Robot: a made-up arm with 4 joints.
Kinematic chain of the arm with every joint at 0, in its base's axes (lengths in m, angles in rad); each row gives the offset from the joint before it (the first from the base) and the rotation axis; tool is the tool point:
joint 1: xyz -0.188 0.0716 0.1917 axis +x
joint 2: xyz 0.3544 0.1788 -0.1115 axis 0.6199 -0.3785 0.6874
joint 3: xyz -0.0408 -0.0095 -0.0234 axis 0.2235 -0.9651 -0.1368
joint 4: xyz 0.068 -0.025 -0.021 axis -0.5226 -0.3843 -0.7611
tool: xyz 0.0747 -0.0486 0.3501
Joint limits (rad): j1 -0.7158..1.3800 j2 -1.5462..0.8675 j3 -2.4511..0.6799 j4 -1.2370..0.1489
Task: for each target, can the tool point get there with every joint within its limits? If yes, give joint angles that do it. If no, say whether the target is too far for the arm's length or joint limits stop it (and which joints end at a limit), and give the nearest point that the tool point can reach.
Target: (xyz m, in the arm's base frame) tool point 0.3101 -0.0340 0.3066
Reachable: yes | joints 0.7597 0.5586 0.1237 -0.4375
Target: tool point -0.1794 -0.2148 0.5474
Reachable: no: joint limits stop it (at a limit: joint 1, joint 3, joint 4) | nearest point 0.0508 -0.1135 0.4280 | short by 0.278 m
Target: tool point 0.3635 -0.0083 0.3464
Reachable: yes | joints 0.7243 -0.2864 0.3109 -0.9906
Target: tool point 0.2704 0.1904 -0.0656
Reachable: yes | joints 0.9663 -1.0705 -1.3154 -0.5643
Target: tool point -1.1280 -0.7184 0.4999
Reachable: no: too far | nearest point -0.1793 -0.1179 0.0263 | short by 1.219 m
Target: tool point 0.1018 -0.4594 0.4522
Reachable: no: joint limits stop it (at a limit: joint 1, joint 3) | nearest point 0.1465 -0.1523 0.3960 | short by 0.315 m
